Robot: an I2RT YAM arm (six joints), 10 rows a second.
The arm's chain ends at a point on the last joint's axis. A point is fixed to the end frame.
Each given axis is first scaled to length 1.
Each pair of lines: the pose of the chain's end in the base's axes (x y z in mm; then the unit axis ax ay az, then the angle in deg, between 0 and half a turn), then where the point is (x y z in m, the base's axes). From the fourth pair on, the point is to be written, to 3 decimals.
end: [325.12, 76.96, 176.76, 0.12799, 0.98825, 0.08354, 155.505]
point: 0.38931 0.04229 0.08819
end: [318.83, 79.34, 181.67, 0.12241, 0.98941, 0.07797, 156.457]
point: 0.38182 0.04433 0.09238
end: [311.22, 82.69, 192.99, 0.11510, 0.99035, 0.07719, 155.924]
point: 0.37553 0.04801 0.10452
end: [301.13, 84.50, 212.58, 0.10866, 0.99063, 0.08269, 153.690]
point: 0.369 0.051 0.127
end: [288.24, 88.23, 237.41, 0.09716, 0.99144, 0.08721, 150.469]
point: 0.362 0.056 0.156
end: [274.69, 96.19, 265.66, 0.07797, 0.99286, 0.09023, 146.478]
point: 0.355 0.065 0.190
